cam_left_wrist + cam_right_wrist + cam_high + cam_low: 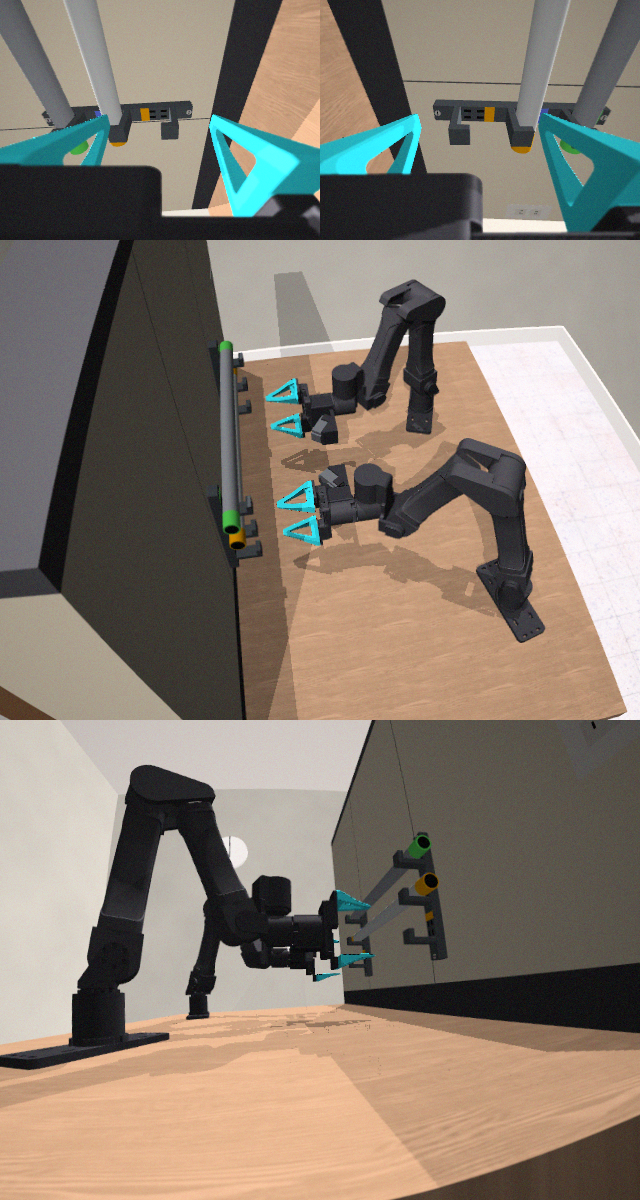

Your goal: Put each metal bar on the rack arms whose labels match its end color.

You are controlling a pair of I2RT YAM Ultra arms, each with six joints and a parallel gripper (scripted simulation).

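The orange-ended bar is 8 cm ahead of my left hand, 16 cm to the right of it and 7 cm above it. From my left hand the other things lie so: black baseboard 11 cm ahead, 13 cm to the right, 13 cm below; then dark wall panel 18 cm ahead, 13 cm to the right, 26 cm above; then green-ended bar 8 cm ahead, 15 cm to the right, 15 cm above.
The orange-ended bar is 10 cm ahead of my right hand, 14 cm to the left of it and 6 cm above it. From my right hand the other things lie so: black baseboard: 14 cm ahead, 17 cm to the left, 14 cm below; dark wall panel: 20 cm ahead, 17 cm to the left, 25 cm above; green-ended bar: 10 cm ahead, 15 cm to the left, 14 cm above.
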